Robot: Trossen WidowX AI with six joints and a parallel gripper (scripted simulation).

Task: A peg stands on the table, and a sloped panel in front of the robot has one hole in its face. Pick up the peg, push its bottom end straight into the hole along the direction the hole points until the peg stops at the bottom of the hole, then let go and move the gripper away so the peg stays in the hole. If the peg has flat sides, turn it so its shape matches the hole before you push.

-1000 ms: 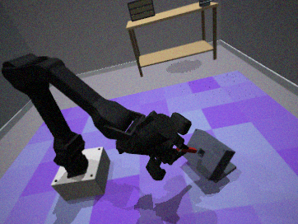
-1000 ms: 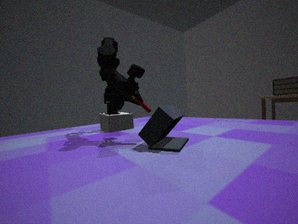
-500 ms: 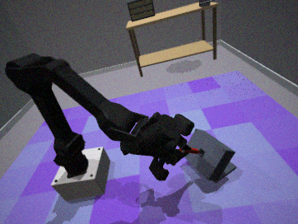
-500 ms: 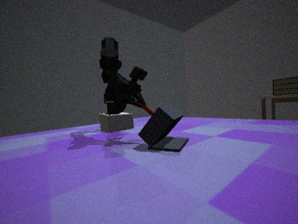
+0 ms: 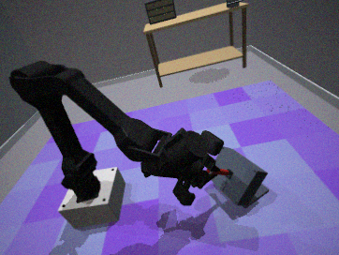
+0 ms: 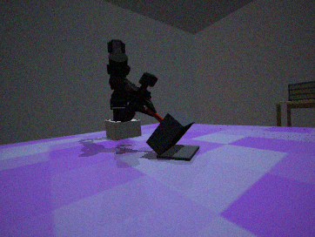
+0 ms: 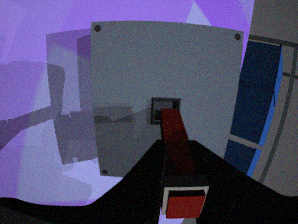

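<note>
The red peg lies 1 cm behind my gripper tip and 1 cm above it. Also, from my gripper tip: sloped grey panel 5 cm below, 5 cm ahead, 2 cm to the left; grey foot plate 12 cm below, 7 cm ahead, 2 cm to the left.
</note>
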